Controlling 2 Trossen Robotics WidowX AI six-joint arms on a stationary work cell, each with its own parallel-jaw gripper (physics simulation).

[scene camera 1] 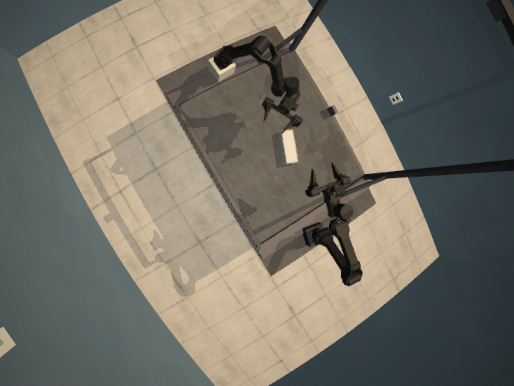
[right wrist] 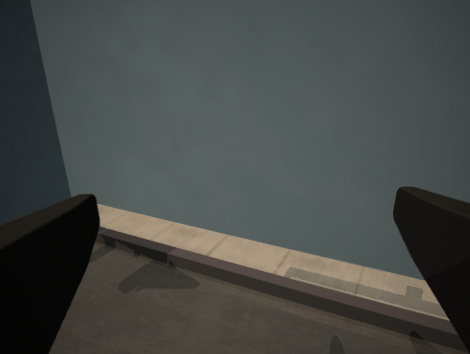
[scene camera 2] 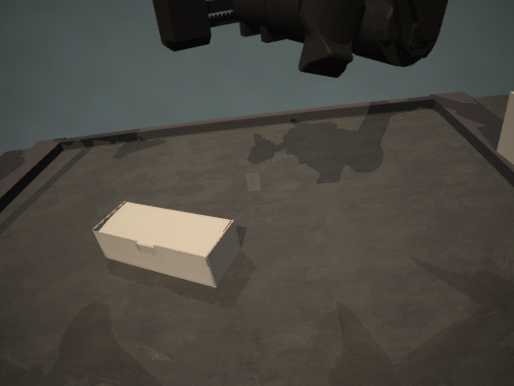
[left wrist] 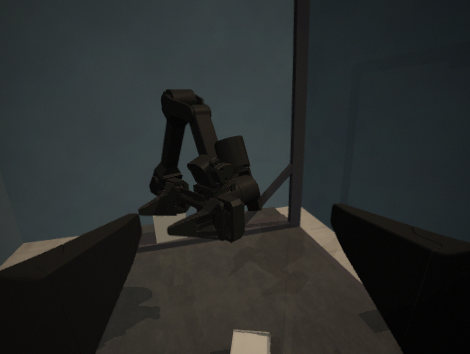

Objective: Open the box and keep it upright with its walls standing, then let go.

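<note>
A white oblong box stands upright on the dark table. Its lid is down flat, with a small tab at the top edge of the long front wall. My left gripper is open and empty, beyond the box's lower end in scene camera 1. My right gripper is open and empty, tilted, near the box's upper end in scene camera 1. Part of it shows at the top of scene camera 2, above and apart from the box. The box does not show in the right wrist view.
The table has a raised rim. A white block stands under the right arm's base. Dark frame posts rise at the table's side. Arm shadows lie across the table top.
</note>
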